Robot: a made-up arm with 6 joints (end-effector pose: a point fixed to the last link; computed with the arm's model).
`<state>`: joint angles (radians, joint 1 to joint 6).
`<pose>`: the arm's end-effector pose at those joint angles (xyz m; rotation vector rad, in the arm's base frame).
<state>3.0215 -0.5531 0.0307 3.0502 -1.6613 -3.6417</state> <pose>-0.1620 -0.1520 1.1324 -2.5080 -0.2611 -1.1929</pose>
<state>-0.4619 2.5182 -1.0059 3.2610 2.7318 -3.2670</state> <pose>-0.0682 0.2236 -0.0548 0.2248 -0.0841 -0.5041</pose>
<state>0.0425 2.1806 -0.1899 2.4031 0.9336 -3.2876</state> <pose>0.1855 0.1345 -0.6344 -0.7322 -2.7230 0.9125</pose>
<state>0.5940 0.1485 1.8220 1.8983 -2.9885 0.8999</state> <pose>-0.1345 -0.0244 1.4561 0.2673 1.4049 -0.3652</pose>
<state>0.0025 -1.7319 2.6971 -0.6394 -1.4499 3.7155</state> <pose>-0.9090 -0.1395 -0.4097 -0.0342 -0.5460 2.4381</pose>
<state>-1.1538 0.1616 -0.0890 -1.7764 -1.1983 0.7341</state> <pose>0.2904 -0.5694 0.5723 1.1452 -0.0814 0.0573</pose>
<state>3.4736 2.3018 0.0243 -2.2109 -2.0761 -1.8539</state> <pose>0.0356 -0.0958 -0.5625 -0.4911 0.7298 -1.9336</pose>
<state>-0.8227 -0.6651 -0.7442 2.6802 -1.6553 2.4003</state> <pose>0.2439 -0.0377 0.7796 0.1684 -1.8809 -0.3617</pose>
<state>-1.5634 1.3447 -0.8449 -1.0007 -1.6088 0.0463</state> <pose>-0.0910 -0.1768 -0.0169 -2.4657 -0.7070 -0.2901</pose>
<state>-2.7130 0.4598 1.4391 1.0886 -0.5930 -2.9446</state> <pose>-0.4833 -0.1336 1.3988 -0.5590 -2.3854 -1.1325</pose>
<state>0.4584 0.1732 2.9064 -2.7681 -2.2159 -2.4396</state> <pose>-0.4352 -0.0372 1.1730 -0.4892 1.1501 0.9452</pose>
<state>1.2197 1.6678 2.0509 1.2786 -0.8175 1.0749</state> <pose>0.4382 1.0533 0.5462 -2.1152 -0.5138 0.1882</pose>
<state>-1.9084 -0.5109 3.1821 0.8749 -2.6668 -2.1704</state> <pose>0.1470 0.7498 0.3840 0.9452 -2.2101 0.6211</pose>
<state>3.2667 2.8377 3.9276 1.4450 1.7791 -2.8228</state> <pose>-0.3198 -0.0186 0.2162 0.2193 0.0098 -1.2437</pose>
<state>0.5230 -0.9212 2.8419 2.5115 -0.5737 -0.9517</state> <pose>-0.8870 -0.3519 0.2044 -1.8348 1.4544 1.7831</pose>
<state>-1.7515 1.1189 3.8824 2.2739 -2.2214 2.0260</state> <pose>0.1107 -0.0091 0.6193 0.9243 0.6314 -2.4238</pose>
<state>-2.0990 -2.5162 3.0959 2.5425 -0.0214 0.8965</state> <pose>0.0507 -0.1934 -0.5875 -1.4012 2.2054 0.7857</pose>
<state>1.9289 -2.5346 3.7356 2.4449 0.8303 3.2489</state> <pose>-0.2004 0.1613 -0.1992 -0.4046 1.1138 2.0698</pose>
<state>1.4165 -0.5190 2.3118 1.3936 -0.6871 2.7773</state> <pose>-0.1147 -0.9339 0.8250 -1.3237 0.3588 -1.0691</pose>
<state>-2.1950 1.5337 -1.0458 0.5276 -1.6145 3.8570</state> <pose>-0.2354 -0.0740 -0.1286 -0.2675 -1.5098 0.8646</pose>
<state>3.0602 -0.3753 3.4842 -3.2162 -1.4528 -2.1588</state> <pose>0.6619 -0.2251 0.4448 1.2719 1.1760 -2.2313</pose>
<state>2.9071 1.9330 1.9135 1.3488 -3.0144 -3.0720</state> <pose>-1.1659 0.3172 0.1595 1.2776 -0.0632 -0.1004</pose>
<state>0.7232 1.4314 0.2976 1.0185 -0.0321 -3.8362</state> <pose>0.8319 0.6147 -0.1488 1.9578 0.9546 -1.1898</pose>
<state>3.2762 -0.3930 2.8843 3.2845 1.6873 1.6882</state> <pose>0.8564 -0.0548 0.7840 -1.2876 -1.3291 -1.1111</pose>
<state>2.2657 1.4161 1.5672 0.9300 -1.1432 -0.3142</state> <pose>-0.6974 0.9963 0.5615 -0.9974 -0.1097 1.3883</pose>
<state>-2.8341 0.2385 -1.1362 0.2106 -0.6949 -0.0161</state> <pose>-0.3414 0.0670 0.2968 2.4472 0.6625 -1.4682</pose>
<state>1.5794 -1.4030 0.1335 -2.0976 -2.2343 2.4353</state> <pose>-0.0819 -0.4775 0.9328 -0.3385 2.2509 -0.6378</pose>
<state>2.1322 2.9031 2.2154 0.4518 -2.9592 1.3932</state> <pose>-0.2212 0.6407 -0.7182 1.7002 -1.1697 -0.0020</pose>
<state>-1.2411 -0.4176 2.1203 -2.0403 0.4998 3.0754</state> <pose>-0.1427 0.6560 1.2960 -1.3262 -1.7917 -1.9972</pose>
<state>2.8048 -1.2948 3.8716 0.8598 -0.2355 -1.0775</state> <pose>0.2754 0.0218 -0.0619 -1.5200 0.3682 2.0660</pose>
